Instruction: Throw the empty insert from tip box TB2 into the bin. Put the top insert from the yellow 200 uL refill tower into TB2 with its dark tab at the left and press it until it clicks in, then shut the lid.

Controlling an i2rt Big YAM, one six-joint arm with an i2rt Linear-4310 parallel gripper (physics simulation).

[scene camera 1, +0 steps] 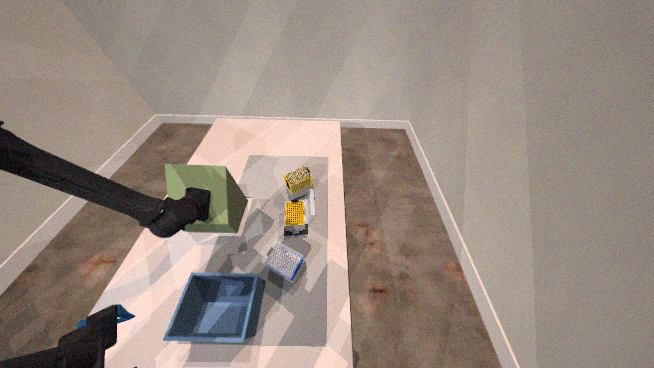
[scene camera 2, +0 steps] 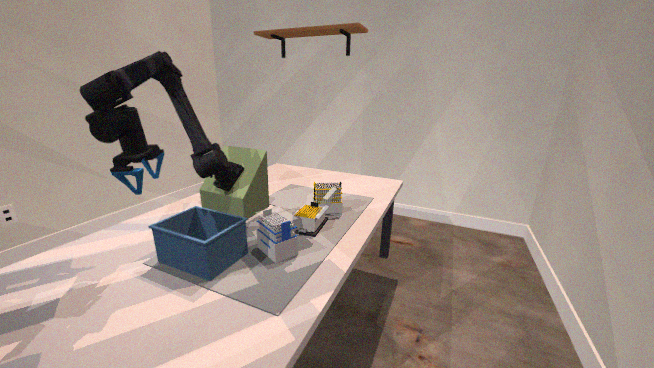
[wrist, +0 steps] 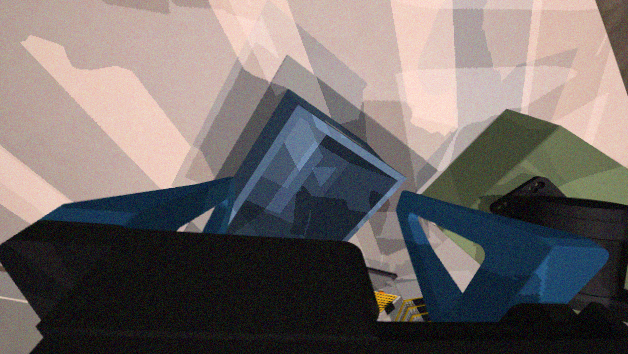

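Observation:
Tip box TB2 (scene camera 1: 294,213) (scene camera 2: 309,212) stands open on the grey mat, with a yellow insert in it and its pale lid (scene camera 1: 312,204) raised. The insert shows a grid of dark holes. The yellow refill tower (scene camera 1: 298,181) (scene camera 2: 328,192) stands behind it, topped by a yellow-edged insert full of tips. The blue bin (scene camera 1: 256,307) (scene camera 2: 180,255) (wrist: 270,150) stands on the near left part of the mat; no insert shows in it. My gripper (scene camera 2: 147,185) (wrist: 319,194) is open and empty, high above the table and left of the bin. TB2 is partly hidden in the wrist view.
A blue-and-white tip tower (scene camera 1: 284,261) (scene camera 2: 277,247) stands between the bin and TB2. A green block with a sloped face (scene camera 1: 235,200) (scene camera 2: 256,187) (wrist: 530,150) stands behind the bin, close to the arm's base. A wooden shelf (scene camera 2: 312,31) hangs on the wall.

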